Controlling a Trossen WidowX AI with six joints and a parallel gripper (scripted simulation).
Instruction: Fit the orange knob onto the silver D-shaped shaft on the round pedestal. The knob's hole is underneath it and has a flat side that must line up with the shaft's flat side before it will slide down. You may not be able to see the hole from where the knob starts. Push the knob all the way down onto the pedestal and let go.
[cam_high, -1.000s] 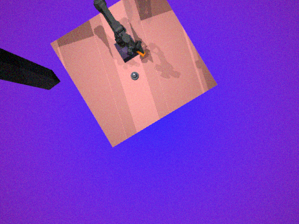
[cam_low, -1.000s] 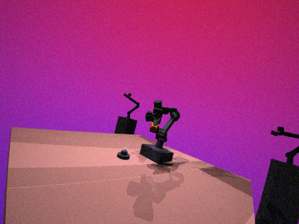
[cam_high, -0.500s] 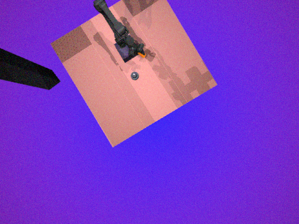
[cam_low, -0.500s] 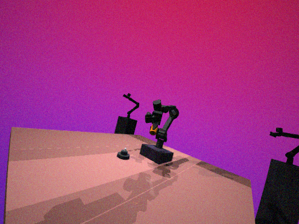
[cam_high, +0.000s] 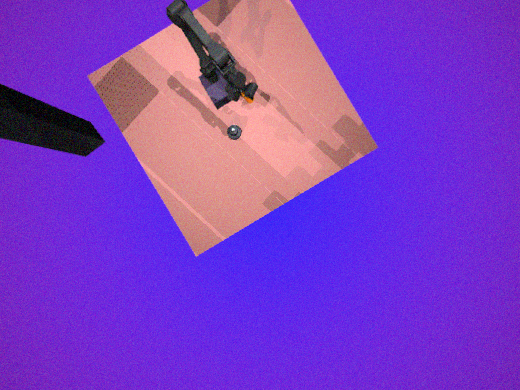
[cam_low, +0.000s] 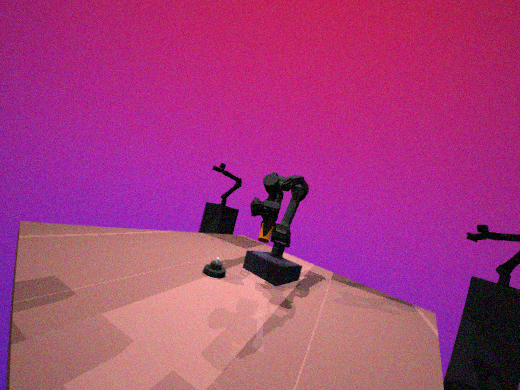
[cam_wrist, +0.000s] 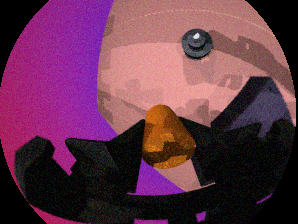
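Right now my gripper tip is 2 cm past the orange knob, 1 cm to the left of it and 3 cm below it. From my gripper tip the other things lie so: round dark pedestal: 3 cm ahead, 16 cm to the right, 16 cm below.
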